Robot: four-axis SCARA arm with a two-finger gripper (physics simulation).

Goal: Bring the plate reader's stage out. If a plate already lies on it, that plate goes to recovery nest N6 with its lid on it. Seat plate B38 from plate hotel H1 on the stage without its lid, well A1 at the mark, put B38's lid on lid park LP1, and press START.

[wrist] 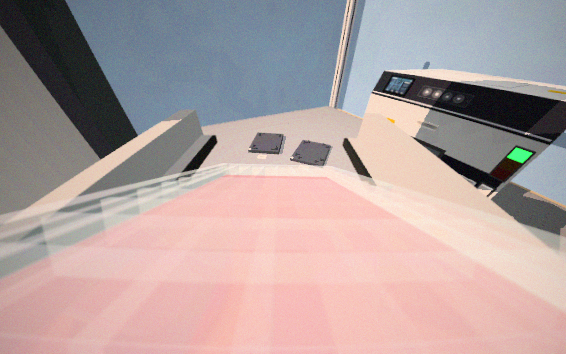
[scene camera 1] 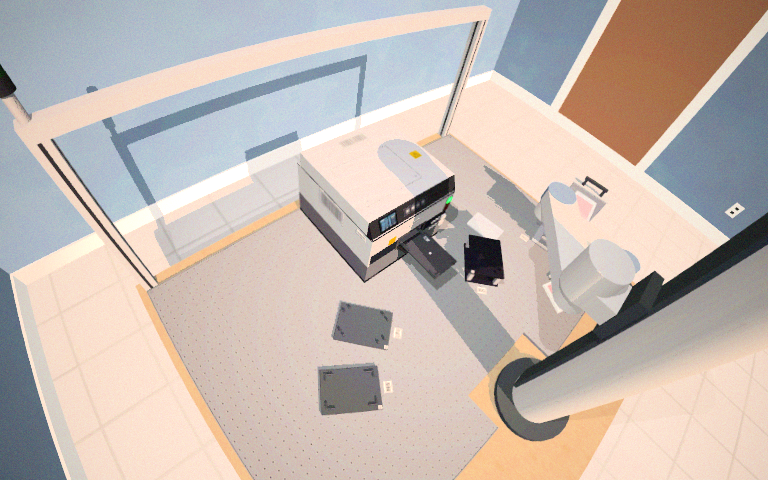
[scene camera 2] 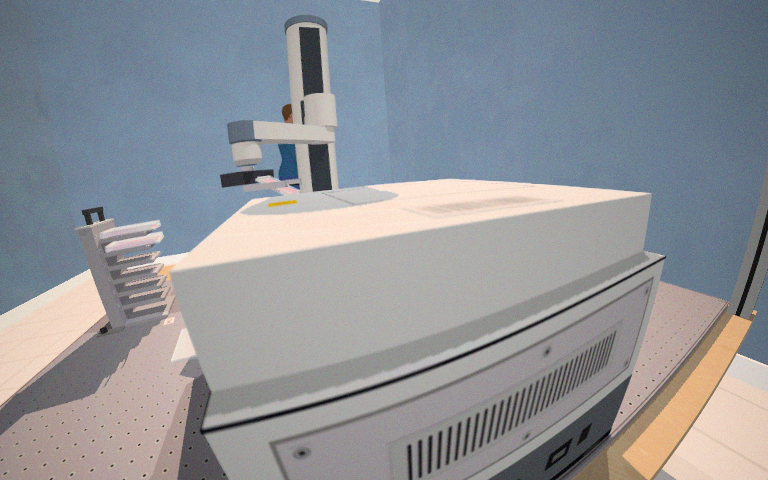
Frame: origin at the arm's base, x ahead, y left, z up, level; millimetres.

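Where they show: gripper, between the fingertips: (wrist: pixel 279 127) (scene camera 2: pixel 293 182); arm's base, origin of its link: (scene camera 1: pixel 531 398).
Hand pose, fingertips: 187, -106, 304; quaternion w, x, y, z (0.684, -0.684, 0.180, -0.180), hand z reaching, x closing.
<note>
Each offset is from my fingertips to the top centre of the thing, as dx, dy, dz. "*": to the spot under its first point.
My gripper (scene camera 2: pixel 276 185) (wrist: pixel 279 127) is shut on a pink-filled plate (scene camera 2: pixel 289 190) (wrist: pixel 280 250), held level high above the deck. Whether the plate wears its lid is not clear, and no name is readable on it. In scene camera 1 the arm hides most of the gripper. The reader's stage @(+355, +81, -157) (scene camera 1: pixel 431 255) is out and bare. The plate reader @(+617, +77, -7) (scene camera 1: pixel 345 186) (scene camera 2: pixel 419 283) (wrist: pixel 475 115) shows a green light @(* +424, -78, -95) (scene camera 1: pixel 449 200) (wrist: pixel 520 155) and a row of round buttons @(* +441, +85, -35) (wrist: pixel 442 95). A hotel (scene camera 1: pixel 589 195) (scene camera 2: pixel 97 271) holds plates @(+104, -451, -83) (scene camera 2: pixel 133 242) in its upper slots.
Two dark nests @(* +319, +356, -282) (scene camera 1: pixel 362 325) @(* +196, +503, -279) (scene camera 1: pixel 350 389) lie on the deck, with labels too small to read. A black stand (scene camera 1: pixel 483 257) and a white flat piece @(+327, -279, -284) (scene camera 1: pixel 484 225) lie right of the stage. The arm column (scene camera 1: pixel 640 339) (scene camera 2: pixel 311 62) stands at the deck edge. A person (scene camera 2: pixel 287 155) is behind it.
</note>
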